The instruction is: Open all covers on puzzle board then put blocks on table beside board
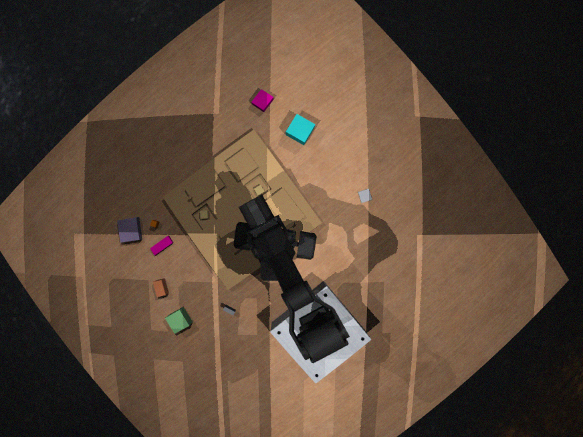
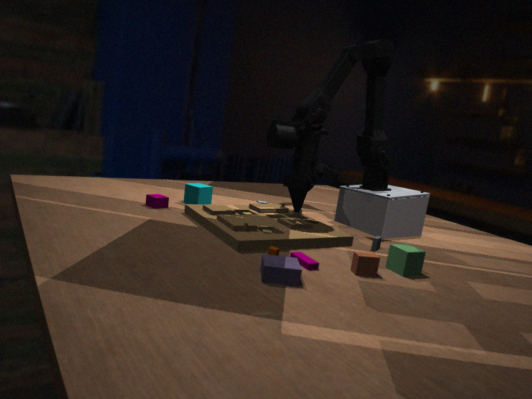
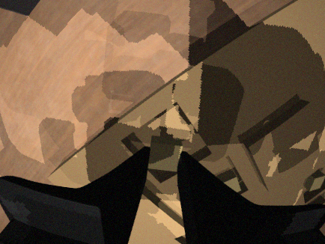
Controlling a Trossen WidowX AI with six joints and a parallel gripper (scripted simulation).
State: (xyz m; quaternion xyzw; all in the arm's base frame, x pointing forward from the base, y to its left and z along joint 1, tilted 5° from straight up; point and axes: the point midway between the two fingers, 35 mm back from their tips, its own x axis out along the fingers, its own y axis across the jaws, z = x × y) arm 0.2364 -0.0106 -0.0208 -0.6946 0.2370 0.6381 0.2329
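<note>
The tan puzzle board is 12 cm ahead of my gripper tip, 3 cm to the left of it and 1 cm below it. From my gripper tip the other things lie so: teal cube 21 cm ahead, 19 cm to the right, 1 cm below; grey tile 25 cm to the right, 3 cm below, 2 cm behind; magenta bar 27 cm to the left, 14 cm ahead, 3 cm below.
</note>
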